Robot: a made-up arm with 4 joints. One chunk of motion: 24 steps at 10 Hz.
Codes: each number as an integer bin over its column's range. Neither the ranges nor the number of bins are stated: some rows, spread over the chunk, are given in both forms.
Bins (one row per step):
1: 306 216 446 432
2: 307 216 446 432
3: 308 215 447 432
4: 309 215 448 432
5: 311 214 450 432
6: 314 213 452 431
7: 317 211 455 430
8: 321 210 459 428
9: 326 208 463 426
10: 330 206 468 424
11: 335 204 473 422
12: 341 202 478 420
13: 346 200 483 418
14: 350 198 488 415
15: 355 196 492 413
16: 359 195 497 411
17: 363 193 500 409
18: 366 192 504 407
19: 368 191 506 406
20: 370 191 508 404
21: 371 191 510 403
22: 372 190 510 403
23: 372 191 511 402
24: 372 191 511 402
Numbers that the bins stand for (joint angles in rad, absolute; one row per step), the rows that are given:
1: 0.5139 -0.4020 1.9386 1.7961
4: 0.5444 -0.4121 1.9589 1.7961
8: 0.6665 -0.4630 2.0708 1.7554
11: 0.8090 -0.5241 2.2133 1.6943
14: 0.9616 -0.5851 2.3659 1.6231
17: 1.0939 -0.6360 2.4881 1.5620
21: 1.1753 -0.6564 2.5898 1.5010
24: 1.1855 -0.6564 2.6000 1.4908
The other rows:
2: 0.5241 -0.4020 1.9386 1.7961
3: 0.5342 -0.4121 1.9487 1.7961
5: 0.5648 -0.4223 1.9793 1.7961
6: 0.5953 -0.4325 1.9996 1.7859
7: 0.6258 -0.4528 2.0301 1.7757
9: 0.7174 -0.4834 2.1115 1.7350
10: 0.7581 -0.5037 2.1624 1.7147
12: 0.8701 -0.5444 2.2642 1.6740
13: 0.9209 -0.5648 2.3151 1.6536
15: 1.0125 -0.6055 2.4067 1.6027
16: 1.0532 -0.6157 2.4575 1.5824
18: 1.1245 -0.6462 2.5288 1.5417
19: 1.1448 -0.6564 2.5491 1.5315
20: 1.1652 -0.6564 2.5695 1.5112
22: 1.1855 -0.6665 2.5898 1.5010
23: 1.1855 -0.6564 2.6000 1.4908

